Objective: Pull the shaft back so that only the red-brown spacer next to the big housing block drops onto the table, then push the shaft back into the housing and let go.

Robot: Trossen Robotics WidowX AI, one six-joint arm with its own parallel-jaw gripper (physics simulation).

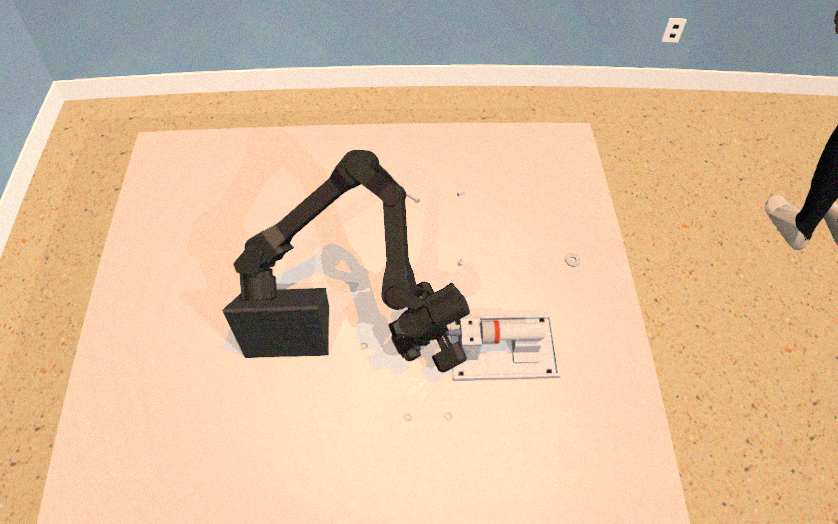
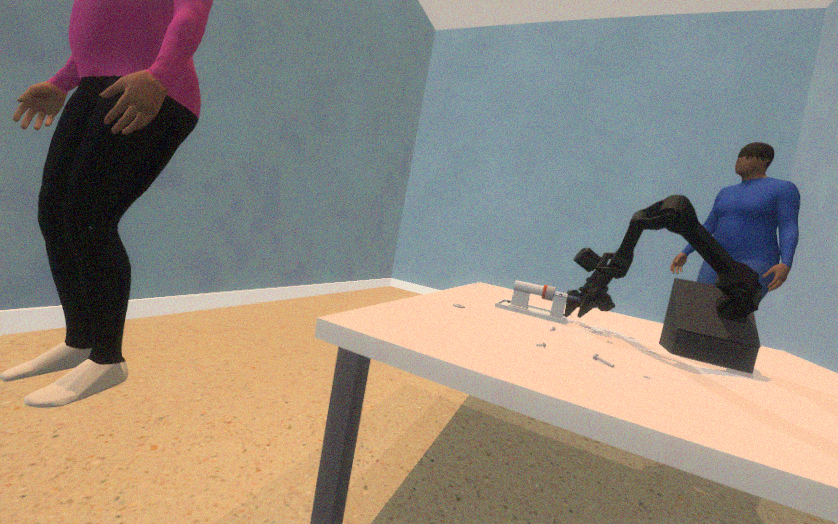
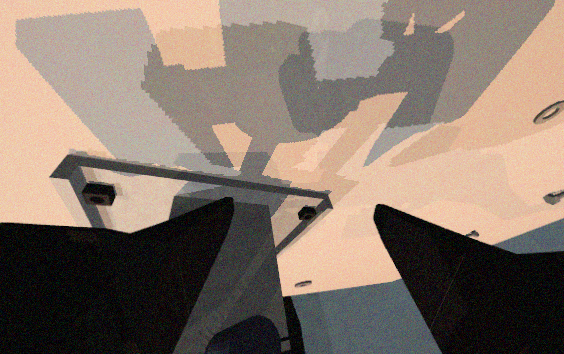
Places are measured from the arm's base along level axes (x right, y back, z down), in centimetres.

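Pixels of known places: gripper, fingertip midpoint: (image 1: 446,328) (image 2: 571,317) (image 3: 303,207); arm's base, origin of the base link: (image 1: 258,299) (image 2: 730,310).
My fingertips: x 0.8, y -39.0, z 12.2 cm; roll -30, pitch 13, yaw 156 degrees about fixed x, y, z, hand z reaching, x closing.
For each thing: its top centre in the pictures, then the offset to it from my fingertips. "spot": a spot on its surface instead.
- red-orange spacer band, surface spot: (image 1: 496,331) spot: dx +5.0, dy -9.5, dz -7.8 cm
- grey-tan section, surface spot: (image 1: 488,331) spot: dx +5.0, dy -7.9, dz -7.8 cm
- upright block, surface spot: (image 3: 225,255) spot: dx +4.0, dy -2.5, dz -1.8 cm
- shaft's dark bluish end, surface spot: (image 3: 245,335) (image 1: 442,334) spot: dx +4.2, dy +1.5, dz -5.3 cm
- flat ring, middle of its top: (image 1: 573,259) (image 2: 459,305) dx -19.1, dy -31.8, dz +1.9 cm
A long white cylinder (image 1: 525,329) (image 2: 528,287) lies above the baseplate (image 1: 506,377) (image 2: 525,310) (image 3: 200,176). A red-orange spacer band (image 1: 496,331) (image 2: 545,291) sits at its robot-side end, up off the table. A grey-tan section (image 1: 488,331) lies between it and the upright block (image 1: 470,339) (image 2: 558,304) (image 3: 225,255). The shaft's dark bluish end (image 1: 454,332) (image 3: 245,335) sticks out robot-side. My gripper (image 1: 452,336) (image 2: 574,310) (image 3: 303,207) is open at that end, fingers wide apart. The shaft end shows low between them, nearer the left finger, which partly hides the block.
A flat ring (image 1: 572,260) (image 2: 458,305) lies beyond the fixture. Small bolts (image 1: 460,262) (image 2: 603,360) and small rings (image 1: 407,417) (image 1: 448,416) lie on the table. The arm's black base box (image 1: 281,327) (image 2: 710,327) stands on it. Two people stand beyond the table edges.
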